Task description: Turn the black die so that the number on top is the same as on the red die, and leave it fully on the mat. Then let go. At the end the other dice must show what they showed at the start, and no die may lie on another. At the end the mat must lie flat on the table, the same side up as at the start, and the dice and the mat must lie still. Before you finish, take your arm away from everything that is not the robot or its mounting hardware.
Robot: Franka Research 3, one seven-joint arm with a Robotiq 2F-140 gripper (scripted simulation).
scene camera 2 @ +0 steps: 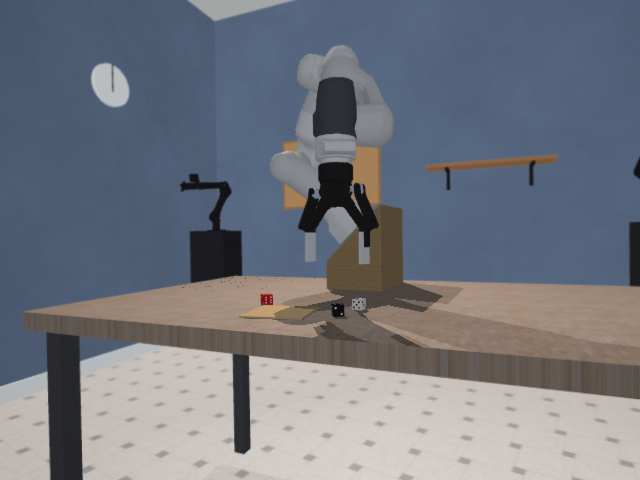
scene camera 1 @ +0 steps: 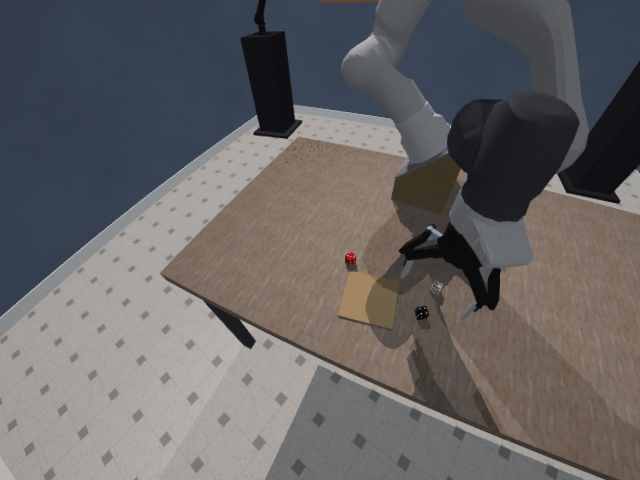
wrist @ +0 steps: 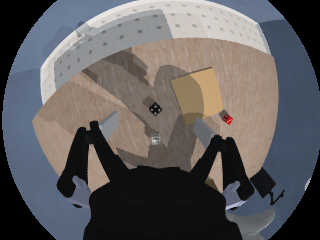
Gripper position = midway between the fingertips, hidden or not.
In view: my gripper [scene camera 2: 335,262] and a mat [scene camera 1: 369,299].
The mat shows as well in the wrist view [wrist: 198,94]. My gripper also shows in scene camera 1 [scene camera 1: 433,293] and in the wrist view [wrist: 156,121].
